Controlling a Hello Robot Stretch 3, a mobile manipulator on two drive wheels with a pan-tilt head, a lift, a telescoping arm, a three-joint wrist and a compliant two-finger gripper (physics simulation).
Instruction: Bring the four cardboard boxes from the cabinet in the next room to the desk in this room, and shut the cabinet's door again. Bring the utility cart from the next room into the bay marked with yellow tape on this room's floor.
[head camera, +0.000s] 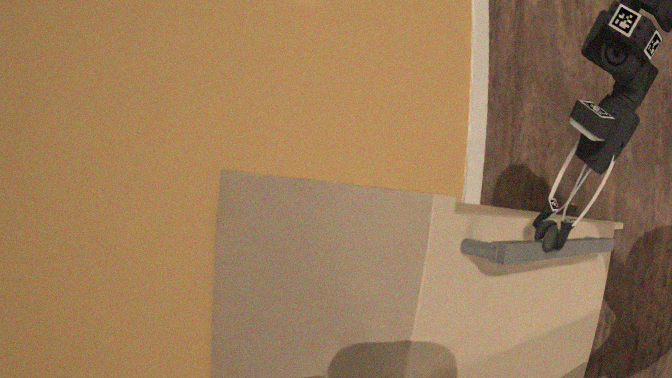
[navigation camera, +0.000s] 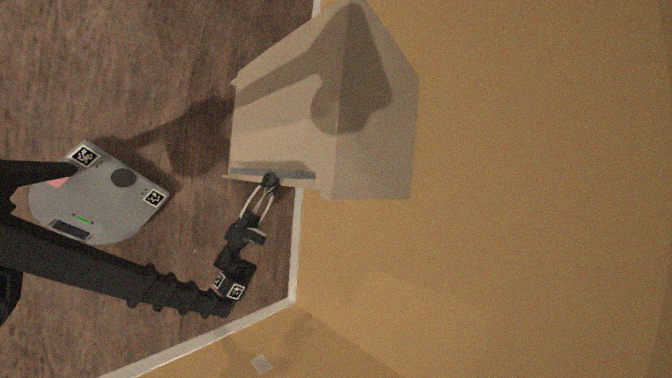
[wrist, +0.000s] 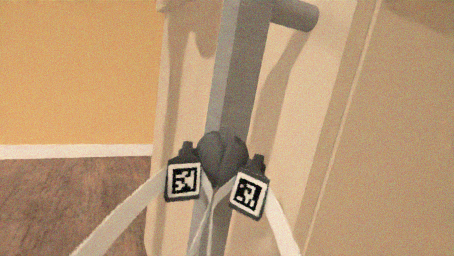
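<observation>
The beige cabinet (head camera: 320, 260) (navigation camera: 375, 165) stands against the orange wall. A long grey bar handle (head camera: 515, 252) (navigation camera: 295, 175) (wrist: 245, 75) runs along its lighter front face. My gripper (head camera: 550, 237) (navigation camera: 270, 181) (wrist: 221, 152) is at this handle. Its two fingertips are pressed against each other on the near side of the bar, which passes behind them, and nothing shows between them. Whether the cabinet's door is fully shut cannot be told. The cardboard boxes, the desk, the utility cart and the yellow-taped bay do not show.
The orange wall (head camera: 250, 90) (navigation camera: 525, 175) (wrist: 75, 70) has a white baseboard (head camera: 477, 100) (navigation camera: 295, 240) (wrist: 75, 151), which turns a corner near my arm (navigation camera: 100, 260). My grey base (navigation camera: 107, 215) stands on the brown wood floor (head camera: 530, 100) (navigation camera: 125, 60) (wrist: 75, 210). Shadows fall on the cabinet and floor.
</observation>
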